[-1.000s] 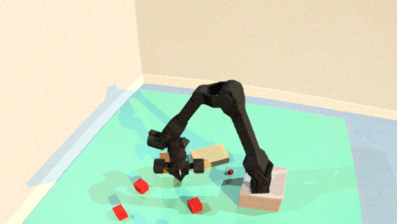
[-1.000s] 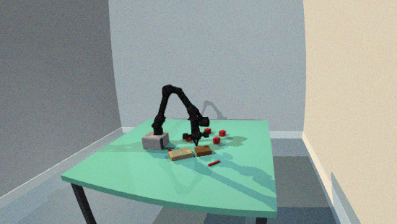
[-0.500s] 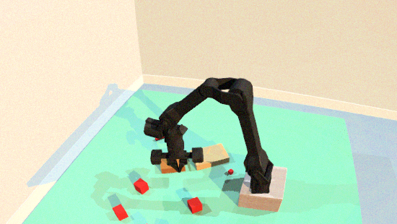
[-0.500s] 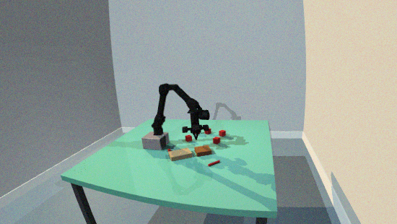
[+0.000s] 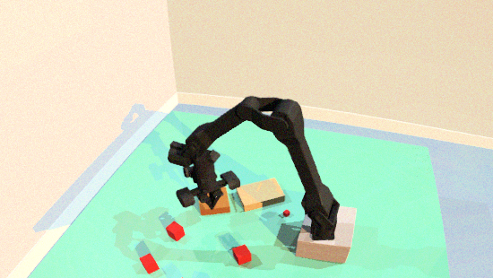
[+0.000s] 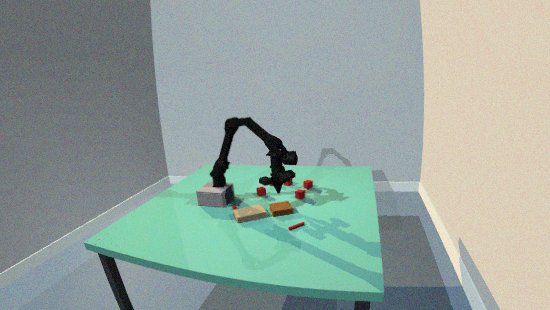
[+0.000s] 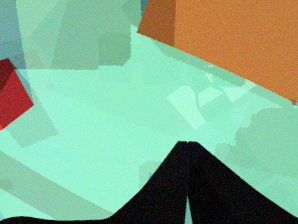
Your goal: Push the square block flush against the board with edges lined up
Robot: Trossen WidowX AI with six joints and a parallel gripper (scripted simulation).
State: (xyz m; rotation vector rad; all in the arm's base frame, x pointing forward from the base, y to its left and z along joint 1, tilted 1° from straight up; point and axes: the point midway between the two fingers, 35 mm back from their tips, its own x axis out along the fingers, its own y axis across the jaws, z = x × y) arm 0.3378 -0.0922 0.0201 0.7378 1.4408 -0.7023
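Right now my gripper tip is 10 mm short of the orange square block, 80 mm to the left of it and 50 mm above it. Also, from my gripper tip: thin red stick 90 mm ahead, 250 mm to the right, 60 mm below; red cube 230 mm behind, 50 mm to the right, 60 mm below; pale tan board 140 mm behind, 130 mm to the right, 50 mm below.
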